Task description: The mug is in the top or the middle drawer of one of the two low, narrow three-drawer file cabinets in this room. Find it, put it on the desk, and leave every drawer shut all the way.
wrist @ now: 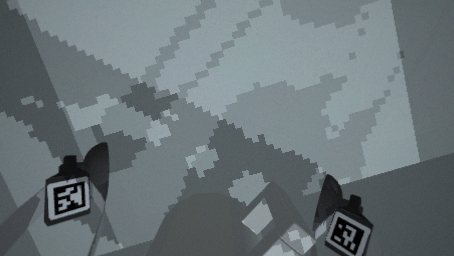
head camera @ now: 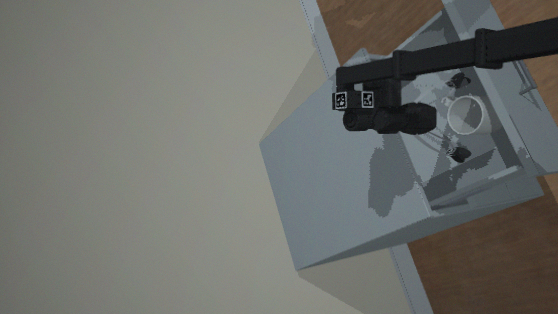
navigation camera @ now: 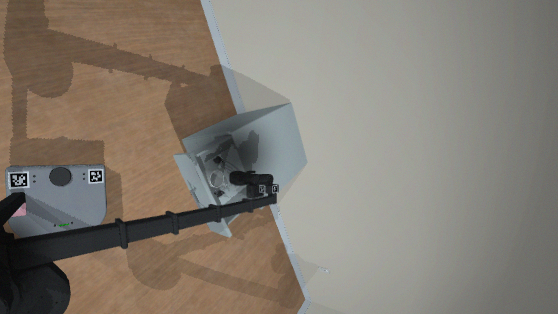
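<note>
The white mug stands upright near the front of an open drawer, apparently the top one, of a grey-blue file cabinet. In the wrist view the mug is cut off by the bottom edge, and its handle points toward the right finger. My gripper is open inside the drawer, one finger on each side of the mug, with gaps between the fingers and the mug. The desk does not show in these views.
My black arm reaches over the drawer and the cabinet. The cabinet stands against a pale wall. My base stands on the wood floor in front of the drawer.
</note>
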